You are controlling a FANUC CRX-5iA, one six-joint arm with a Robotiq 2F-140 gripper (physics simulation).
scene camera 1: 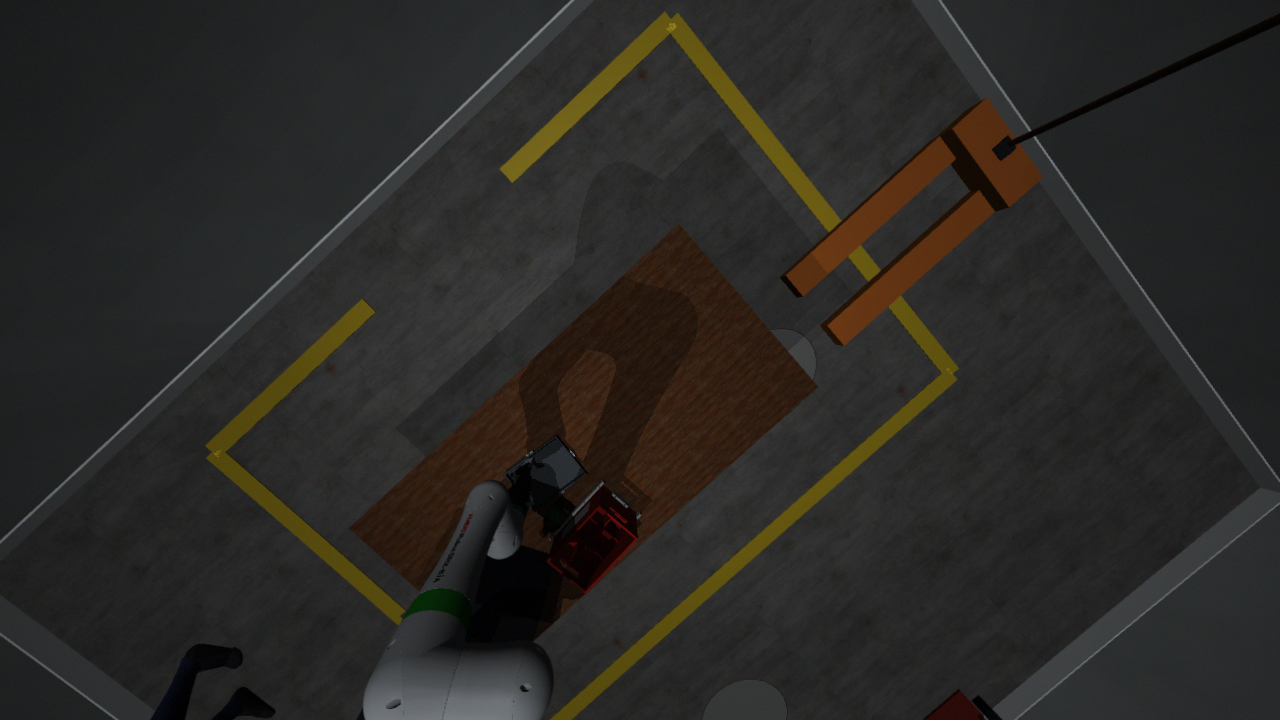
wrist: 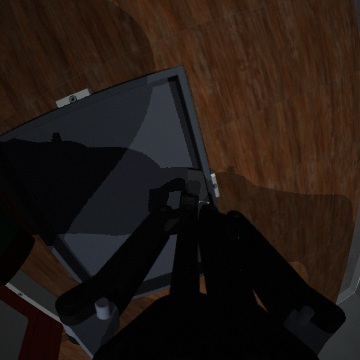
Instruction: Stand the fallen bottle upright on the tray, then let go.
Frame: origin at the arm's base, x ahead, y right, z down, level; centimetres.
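Seen in the pictures: gripper, between the fingertips: (scene camera 1: 530, 460) (wrist: 192, 181).
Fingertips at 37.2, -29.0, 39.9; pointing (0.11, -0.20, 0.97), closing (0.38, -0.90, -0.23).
Note:
Offsets run from my fingertips to a thing's middle, as dx, dy, dz. Level surfaces: height alone.
The dark grey tray (scene camera 1: 565, 457) (wrist: 162, 117) lies on the wooden table top, partly in shadow. The brown bottle with a green label @(-6.8, +23.9, -2.1) (scene camera 1: 558, 516) (wrist: 14, 252) lies between the tray and the red crate; it is very dark, and in the wrist view part of it shows at the left edge. My gripper (scene camera 1: 538, 467) (wrist: 192, 181) is shut with nothing between its fingertips. It is over the tray, near the side away from the bottle in the wrist view. The arm hides part of this area in the scene view.
A red crate @(+3.3, +36.7, -7.2) (scene camera 1: 594, 542) (wrist: 42, 327) stands close beside the bottle and tray. The wooden table top @(dz +1.6) (scene camera 1: 716, 358) (wrist: 280, 100) extends around them. Orange forks (scene camera 1: 913, 268) stand beyond its far end. Yellow lines (scene camera 1: 751, 125) mark the floor. A person's dark limbs (scene camera 1: 183, 676) show at the lower left.

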